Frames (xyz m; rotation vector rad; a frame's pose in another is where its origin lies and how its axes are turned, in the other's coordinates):
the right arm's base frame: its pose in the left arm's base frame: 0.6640 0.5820 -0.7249 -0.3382 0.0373 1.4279
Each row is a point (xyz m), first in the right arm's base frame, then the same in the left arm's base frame.
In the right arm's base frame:
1: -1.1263 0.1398 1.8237
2: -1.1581 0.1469 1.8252
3: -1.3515 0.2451 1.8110
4: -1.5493 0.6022 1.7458
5: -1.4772 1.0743 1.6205
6: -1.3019 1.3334 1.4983
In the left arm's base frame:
1: 0.0380 -0.0291 1.2369
2: 0.0260 -0.0586 1.2441
3: -0.0961 -0.2381 1.2540
4: -0.4618 -0.4079 1.1628
5: -0.8882 -0.3213 0.9295
6: -1.0924 -0.1565 0.7199

